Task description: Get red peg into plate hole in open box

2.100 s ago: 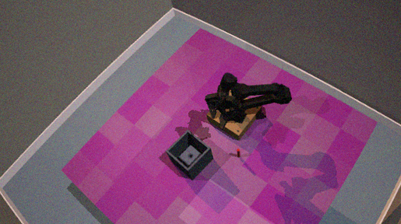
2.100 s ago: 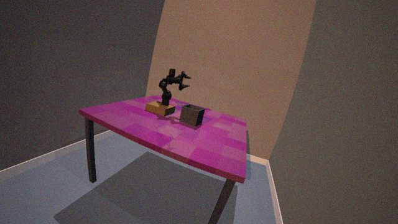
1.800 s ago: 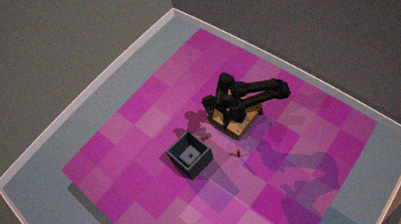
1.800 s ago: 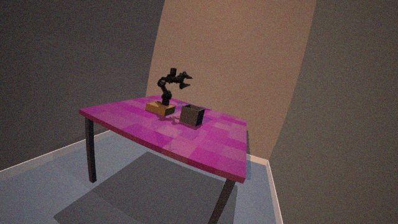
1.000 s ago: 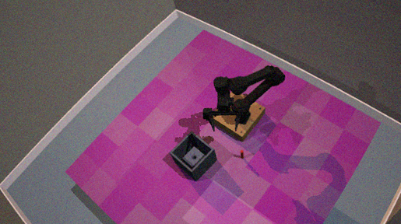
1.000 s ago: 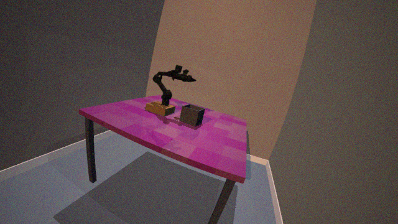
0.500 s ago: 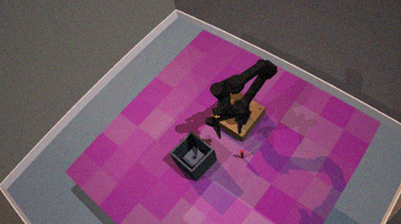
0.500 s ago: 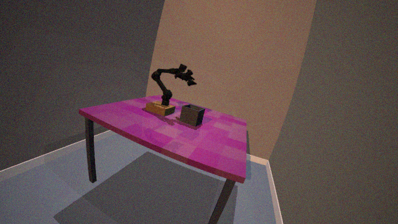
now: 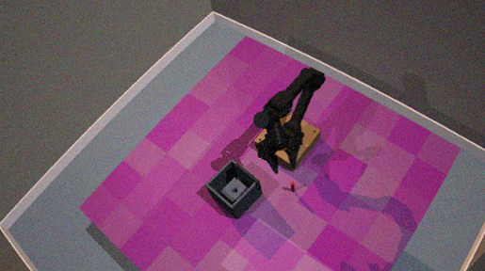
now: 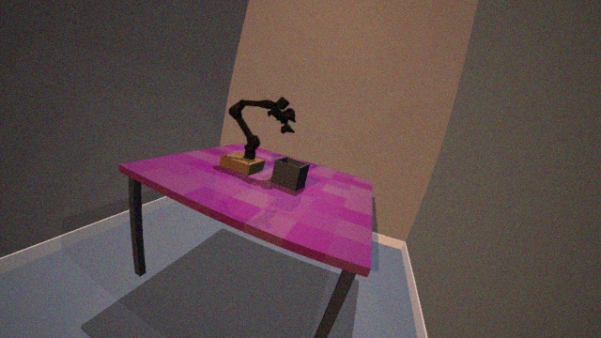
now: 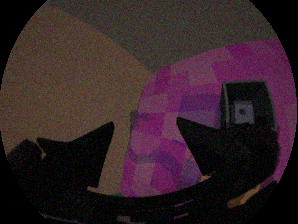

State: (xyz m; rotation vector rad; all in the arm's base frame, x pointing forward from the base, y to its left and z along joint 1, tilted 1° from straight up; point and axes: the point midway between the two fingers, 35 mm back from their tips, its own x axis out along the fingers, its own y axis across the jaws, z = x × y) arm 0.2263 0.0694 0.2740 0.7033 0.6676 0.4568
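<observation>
My gripper tip is now 280 mm above the red peg, 60 mm past it and 10 mm to the left of it. The rest, counted from my gripper tip: light plate: 280 mm below, 220 mm to the right, 60 mm ahead.
</observation>
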